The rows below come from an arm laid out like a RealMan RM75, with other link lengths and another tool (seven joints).
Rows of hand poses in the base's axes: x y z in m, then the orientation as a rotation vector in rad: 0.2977 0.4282 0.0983 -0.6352 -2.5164 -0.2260; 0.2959 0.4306 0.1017 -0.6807 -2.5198 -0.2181; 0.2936 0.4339 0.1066 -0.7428 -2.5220 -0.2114; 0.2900 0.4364 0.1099 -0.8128 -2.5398 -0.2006; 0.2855 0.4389 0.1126 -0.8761 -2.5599 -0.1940; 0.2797 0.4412 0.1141 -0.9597 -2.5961 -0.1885; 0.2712 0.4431 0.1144 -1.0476 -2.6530 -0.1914; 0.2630 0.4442 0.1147 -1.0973 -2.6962 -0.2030; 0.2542 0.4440 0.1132 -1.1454 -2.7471 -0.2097; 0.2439 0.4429 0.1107 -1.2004 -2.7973 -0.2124; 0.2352 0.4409 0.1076 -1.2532 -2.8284 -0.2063; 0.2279 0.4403 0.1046 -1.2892 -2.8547 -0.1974; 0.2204 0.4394 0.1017 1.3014 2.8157 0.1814; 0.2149 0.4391 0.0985 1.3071 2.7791 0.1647; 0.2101 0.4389 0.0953 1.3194 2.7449 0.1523
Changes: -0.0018 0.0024 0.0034 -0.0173 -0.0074 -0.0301; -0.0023 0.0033 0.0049 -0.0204 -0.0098 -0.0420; -0.0036 0.0025 0.0033 -0.0294 -0.0258 -0.0441; -0.0045 0.0025 0.0027 -0.0257 -0.0290 -0.0392; -0.0058 0.0023 0.0015 -0.0349 -0.0495 -0.0495; -0.0085 0.0019 0.0003 -0.0375 -0.0729 -0.0480; -0.0082 0.0011 0.0003 -0.0191 -0.0545 -0.0251; -0.0088 -0.0002 -0.0015 -0.0247 -0.0594 -0.0215; -0.0103 -0.0011 -0.0025 -0.0282 -0.0598 -0.0251; -0.0087 -0.0020 -0.0031 -0.0253 -0.0407 -0.0264; -0.0073 -0.0006 -0.0030 -0.0219 -0.0308 -0.0165; -0.0075 -0.0009 -0.0029 -0.0232 -0.0293 -0.0198; -0.0055 -0.0003 -0.0032 -0.0215 -0.0240 -0.0153; -0.0048 -0.0002 -0.0032 -0.0168 -0.0200 -0.0184
